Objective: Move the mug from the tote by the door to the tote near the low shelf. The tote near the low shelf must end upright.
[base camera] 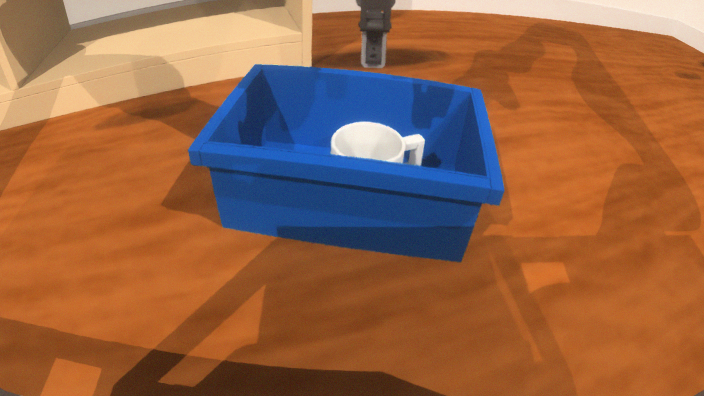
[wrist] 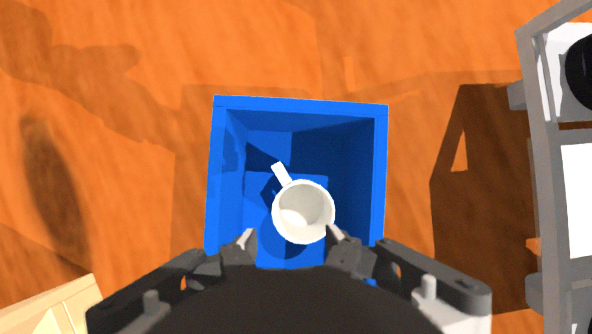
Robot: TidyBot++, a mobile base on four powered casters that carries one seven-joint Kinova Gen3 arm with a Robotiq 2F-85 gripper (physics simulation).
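Frame: origin at the arm's base, x back, y left, z down, level; metres.
Where they show: gripper, fingertip midpoint: (base camera: 373, 54) (wrist: 291, 238).
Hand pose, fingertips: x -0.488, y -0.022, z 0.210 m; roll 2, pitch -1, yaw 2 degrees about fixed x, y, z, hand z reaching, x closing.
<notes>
Each offset is from my fingertips to the top centre of the thing. "pt": to the spot under its first point.
A white mug {pt dx -0.023, dy -0.003, dz +0.125 m} (base camera: 367, 142) (wrist: 303, 212) stands upright inside a blue tote {dx +0.001, dy +0.015, dz +0.066 m} (base camera: 345, 176) (wrist: 300, 103). Its handle points right in the base view and up-left in the wrist view. The tote is upright on the floor beside the low shelf {pt dx -0.346, dy +0.153, dz +0.153 m} (base camera: 280, 56) (wrist: 55, 306). My gripper (base camera: 373, 65) (wrist: 291, 238) is open and empty. It hangs above the tote, clear of the mug, with its fingertips over the mug's lower edge in the wrist view. The near wall of the tote hides the mug's lower part in the base view. A second tote does not show.
The light wooden shelf stands at the back left in the base view, close to the tote. The grey frame of my base (wrist: 548, 165) is at the right edge of the wrist view, with wooden floor between it and the tote. A white wall (base camera: 625, 12) runs along the back.
</notes>
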